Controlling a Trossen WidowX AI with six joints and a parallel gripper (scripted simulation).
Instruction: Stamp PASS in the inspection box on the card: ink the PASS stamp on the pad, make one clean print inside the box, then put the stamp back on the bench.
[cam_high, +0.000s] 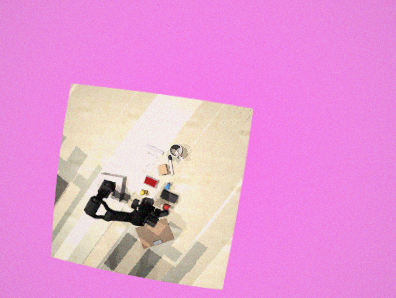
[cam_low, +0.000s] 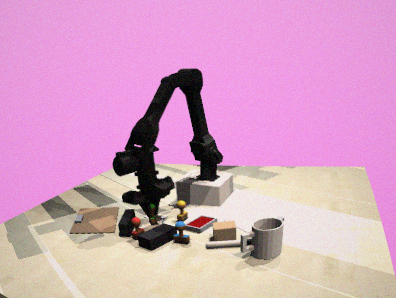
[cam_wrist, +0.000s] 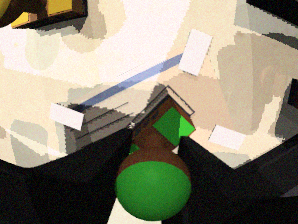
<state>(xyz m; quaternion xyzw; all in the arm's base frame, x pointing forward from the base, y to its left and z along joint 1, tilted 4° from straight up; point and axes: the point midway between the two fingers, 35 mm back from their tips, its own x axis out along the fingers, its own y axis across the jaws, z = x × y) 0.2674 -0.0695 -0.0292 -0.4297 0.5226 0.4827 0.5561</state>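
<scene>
The green-knobbed stamp is right at my gripper tip. Also, from my gripper tip: red-knobbed stamp (11 cm ahead, 2 cm to the left); yellow-knobbed stamp (6 cm behind, 7 cm to the left); white card (1 cm behind, 3 cm below).
</scene>
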